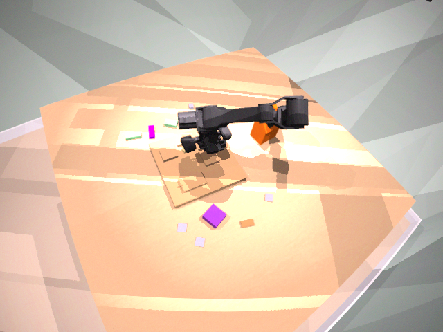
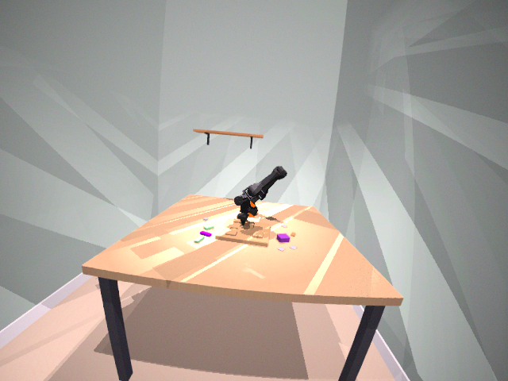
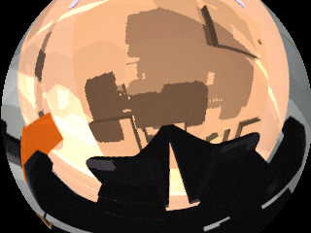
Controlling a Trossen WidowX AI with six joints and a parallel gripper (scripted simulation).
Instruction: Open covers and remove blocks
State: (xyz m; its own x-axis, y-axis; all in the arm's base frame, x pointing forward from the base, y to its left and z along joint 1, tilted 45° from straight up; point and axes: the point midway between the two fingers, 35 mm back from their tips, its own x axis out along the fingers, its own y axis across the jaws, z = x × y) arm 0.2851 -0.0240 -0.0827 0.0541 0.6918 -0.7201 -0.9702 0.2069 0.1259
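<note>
My gripper tip is now 4 cm short of the tan puzzle board and 1 cm to the right of it. The rest, counted from my gripper tip: orange block 32 cm to the left, 6 cm ahead, 2 cm below; purple block 22 cm to the right, 12 cm ahead, 2 cm below; mint-green block 25 cm to the right, 19 cm ahead, 2 cm below.
</note>
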